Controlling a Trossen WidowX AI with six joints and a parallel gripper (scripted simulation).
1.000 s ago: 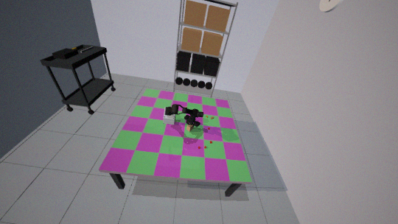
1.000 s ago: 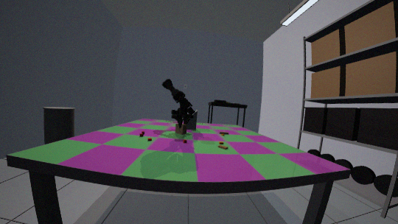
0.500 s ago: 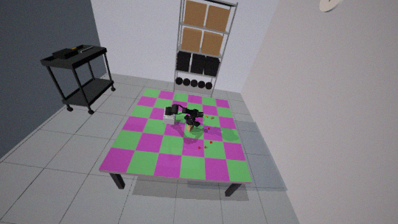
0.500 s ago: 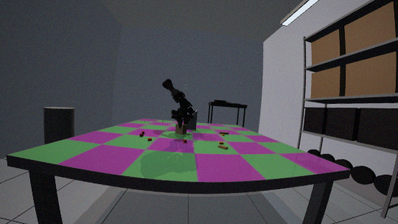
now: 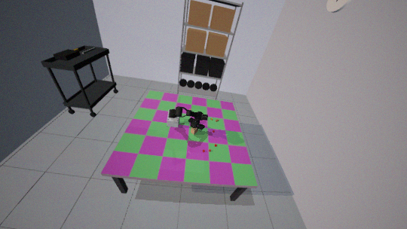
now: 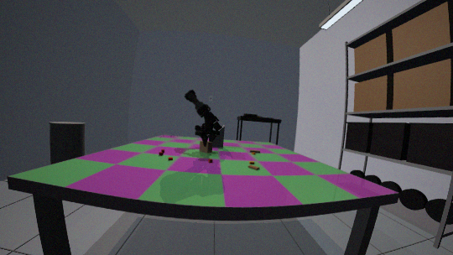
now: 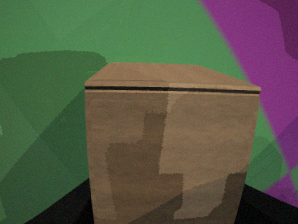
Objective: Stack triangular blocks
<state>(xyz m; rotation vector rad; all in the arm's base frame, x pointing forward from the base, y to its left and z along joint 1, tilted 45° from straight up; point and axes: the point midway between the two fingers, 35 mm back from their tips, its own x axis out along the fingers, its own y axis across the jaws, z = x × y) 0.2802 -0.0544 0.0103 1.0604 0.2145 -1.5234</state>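
Right now my gripper tip is 10 mm to the right of the triangular block and 10 mm below it.
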